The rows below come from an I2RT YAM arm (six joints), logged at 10 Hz.
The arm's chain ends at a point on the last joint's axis. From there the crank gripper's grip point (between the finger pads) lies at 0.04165 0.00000 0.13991 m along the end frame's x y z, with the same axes.
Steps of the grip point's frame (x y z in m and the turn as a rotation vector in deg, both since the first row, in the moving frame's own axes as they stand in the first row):
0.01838, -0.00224, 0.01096, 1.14, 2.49, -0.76
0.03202, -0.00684, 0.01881, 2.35, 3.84, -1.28
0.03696, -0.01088, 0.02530, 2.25, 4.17, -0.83
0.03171, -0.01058, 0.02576, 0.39, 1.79, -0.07
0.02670, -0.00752, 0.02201, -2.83, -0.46, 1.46
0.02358, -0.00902, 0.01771, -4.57, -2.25, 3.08
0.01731, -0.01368, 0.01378, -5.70, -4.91, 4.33
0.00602, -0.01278, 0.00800, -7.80, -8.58, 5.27
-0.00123, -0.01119, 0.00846, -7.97, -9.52, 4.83
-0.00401, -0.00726, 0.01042, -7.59, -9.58, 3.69
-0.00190, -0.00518, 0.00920, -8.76, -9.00, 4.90
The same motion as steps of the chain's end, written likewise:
0.01236, 0.00112, 0.01293, 1.14, 2.49, -0.76
0.02282, -0.00013, 0.02205, 2.35, 3.84, -1.28
0.02694, -0.00478, 0.02882, 2.25, 4.17, -0.83
0.02736, -0.00958, 0.02713, 0.39, 1.79, -0.07
0.02793, -0.01548, 0.02188, -2.83, -0.46, 1.46
0.02946, -0.02231, 0.01672, -4.57, -2.25, 3.08
0.03005, -0.03041, 0.01158, -5.70, -4.91, 4.33
0.02831, -0.03493, 0.00493, -7.80, -8.58, 5.27
0.02334, -0.03346, 0.00512, -7.97, -9.52, 4.83
0.02045, -0.02801, 0.00686, -7.59, -9.58, 3.69
0.02145, -0.02947, 0.00633, -8.76, -9.00, 4.90

